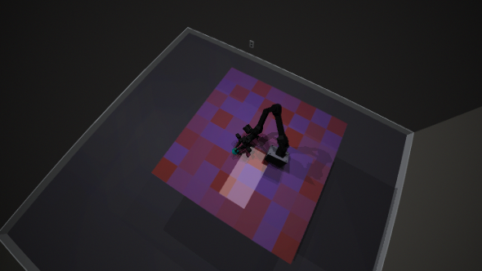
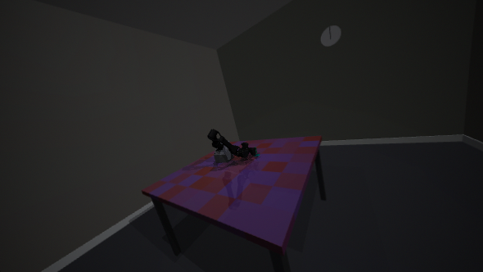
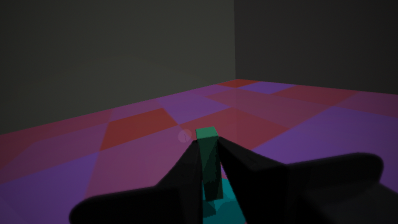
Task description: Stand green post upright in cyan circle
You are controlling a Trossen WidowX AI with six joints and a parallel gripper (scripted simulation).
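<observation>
Right now my gripper tip is 70 mm above the cyan circle. From my gripper tip the other things lie so: green post 20 mm below.
</observation>
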